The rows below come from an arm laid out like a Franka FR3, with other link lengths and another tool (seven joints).
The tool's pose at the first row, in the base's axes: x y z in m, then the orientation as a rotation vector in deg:
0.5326, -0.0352, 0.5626, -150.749, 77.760, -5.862
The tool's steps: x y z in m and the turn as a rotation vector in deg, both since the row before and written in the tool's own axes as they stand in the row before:
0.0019, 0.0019, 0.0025, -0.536, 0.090, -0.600
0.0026, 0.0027, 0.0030, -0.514, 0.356, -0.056
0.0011, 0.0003, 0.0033, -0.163, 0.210, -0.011
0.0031, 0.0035, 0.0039, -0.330, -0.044, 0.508
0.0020, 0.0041, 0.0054, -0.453, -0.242, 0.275
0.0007, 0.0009, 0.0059, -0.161, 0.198, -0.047
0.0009, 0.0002, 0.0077, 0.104, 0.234, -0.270
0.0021, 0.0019, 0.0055, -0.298, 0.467, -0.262
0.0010, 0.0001, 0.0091, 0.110, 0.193, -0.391
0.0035, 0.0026, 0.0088, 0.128, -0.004, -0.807
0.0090, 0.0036, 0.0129, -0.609, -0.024, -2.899
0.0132, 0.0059, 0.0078, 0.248, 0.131, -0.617
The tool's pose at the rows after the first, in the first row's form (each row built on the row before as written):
0.5325, -0.0375, 0.5597, -151.636, 77.221, -5.712
0.5323, -0.0408, 0.5562, -152.204, 77.463, -5.862
0.5331, -0.0415, 0.5529, -152.409, 77.578, -6.040
0.5327, -0.0456, 0.5484, -152.305, 78.369, -5.707
0.5313, -0.0490, 0.5424, -152.401, 78.844, -5.052
0.5317, -0.0495, 0.5364, -152.628, 78.906, -5.216
0.5330, -0.0496, 0.5288, -152.810, 78.576, -5.629
0.5334, -0.0519, 0.5231, -153.385, 78.489, -6.091
0.5350, -0.0520, 0.5141, -153.633, 77.980, -6.464
0.5361, -0.0556, 0.5050, -154.097, 76.854, -6.623
0.5403, -0.0638, 0.4918, -156.582, 73.211, -6.494
0.5452, -0.0771, 0.4835, -156.823, 72.309, -6.883

